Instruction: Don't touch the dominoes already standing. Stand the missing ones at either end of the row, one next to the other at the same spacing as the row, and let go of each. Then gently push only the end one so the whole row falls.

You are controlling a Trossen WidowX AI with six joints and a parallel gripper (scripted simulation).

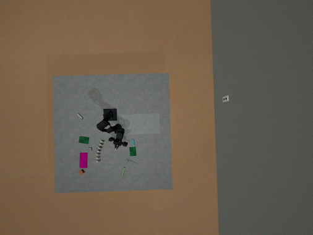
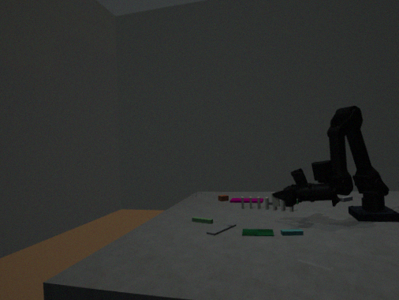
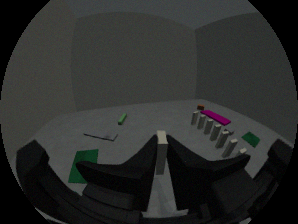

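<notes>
My gripper tip is 170 mm short of the thin grey bar, 140 mm to the right of it and 100 mm above it. The rest, counted from my gripper tip: green bar: 260 mm ahead, 50 mm to the left, 90 mm below.
</notes>
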